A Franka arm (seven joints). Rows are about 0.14 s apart.
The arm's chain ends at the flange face. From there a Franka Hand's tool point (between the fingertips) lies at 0.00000 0.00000 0.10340 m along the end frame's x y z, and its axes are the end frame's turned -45 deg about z.
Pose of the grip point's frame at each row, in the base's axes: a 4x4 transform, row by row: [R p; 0 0 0 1], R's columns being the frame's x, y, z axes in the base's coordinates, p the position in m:
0.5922, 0.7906, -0.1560, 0.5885; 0.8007, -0.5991, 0.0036, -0.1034; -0.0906, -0.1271, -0.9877, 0.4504; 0, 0, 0, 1
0.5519, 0.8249, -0.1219, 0.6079; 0.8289, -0.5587, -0.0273, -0.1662; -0.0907, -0.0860, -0.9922, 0.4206; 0, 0, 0, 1
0.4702, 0.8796, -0.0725, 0.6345; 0.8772, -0.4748, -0.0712, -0.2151; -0.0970, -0.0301, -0.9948, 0.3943; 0, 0, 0, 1
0.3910, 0.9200, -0.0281, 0.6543; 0.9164, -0.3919, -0.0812, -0.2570; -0.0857, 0.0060, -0.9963, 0.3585; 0, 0, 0, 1
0.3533, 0.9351, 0.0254, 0.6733; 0.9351, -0.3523, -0.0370, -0.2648; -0.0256, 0.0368, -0.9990, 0.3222; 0, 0, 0, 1
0.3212, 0.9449, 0.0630, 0.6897; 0.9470, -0.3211, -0.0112, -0.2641; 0.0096, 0.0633, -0.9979, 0.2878; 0, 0, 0, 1
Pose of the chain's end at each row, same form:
0.9778, 0.1403, -0.1560, 0.6046; 0.1426, -0.9898, 0.0036, -0.1038; -0.1539, -0.0258, -0.9877, 0.5525; 0, 0, 0, 1
0.9735, 0.1930, -0.1219, 0.6205; 0.1911, -0.9812, -0.0273, -0.1634; -0.1249, 0.0033, -0.9922, 0.5232; 0, 0, 0, 1
0.9545, 0.2895, -0.0725, 0.6420; 0.2845, -0.9560, -0.0712, -0.2077; -0.0899, 0.0473, -0.9948, 0.4972; 0, 0, 0, 1
0.9270, 0.3741, -0.0281, 0.6572; 0.3709, -0.9251, -0.0812, -0.2486; -0.0564, 0.0648, -0.9963, 0.4615; 0, 0, 0, 1
0.9110, 0.4114, 0.0254, 0.6707; 0.4121, -0.9103, -0.0370, -0.2610; 0.0079, 0.0441, -0.9990, 0.4255; 0, 0, 0, 1
0.8953, 0.4410, 0.0630, 0.6832; 0.4426, -0.8967, -0.0112, -0.2629; 0.0515, 0.0380, -0.9979, 0.3910; 0, 0, 0, 1

